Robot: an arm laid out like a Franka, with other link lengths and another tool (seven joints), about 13 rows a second.
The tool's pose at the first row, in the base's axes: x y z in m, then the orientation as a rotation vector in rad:
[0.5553 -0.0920 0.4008 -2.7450 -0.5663 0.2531]
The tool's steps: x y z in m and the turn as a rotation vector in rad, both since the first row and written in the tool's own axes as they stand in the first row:
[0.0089 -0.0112 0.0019 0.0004 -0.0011 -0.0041]
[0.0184 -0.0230 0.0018 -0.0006 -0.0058 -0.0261]
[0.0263 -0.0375 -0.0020 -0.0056 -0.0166 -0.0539]
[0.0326 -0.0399 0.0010 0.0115 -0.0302 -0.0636]
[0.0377 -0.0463 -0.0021 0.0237 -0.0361 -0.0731]
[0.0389 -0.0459 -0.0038 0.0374 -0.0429 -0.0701]
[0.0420 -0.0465 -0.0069 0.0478 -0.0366 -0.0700]
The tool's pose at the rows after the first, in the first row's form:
[0.5590 -0.0781 0.4020 -2.7432 -0.5720 0.2537]
[0.5634 -0.0640 0.4052 -2.7363 -0.6034 0.2548]
[0.5663 -0.0492 0.4130 -2.7309 -0.6453 0.2620]
[0.5705 -0.0437 0.4103 -2.7109 -0.6569 0.2820]
[0.5736 -0.0369 0.4149 -2.6955 -0.6675 0.2904]
[0.5752 -0.0372 0.4162 -2.6836 -0.6611 0.3032]
[0.5785 -0.0363 0.4190 -2.6737 -0.6561 0.2967]

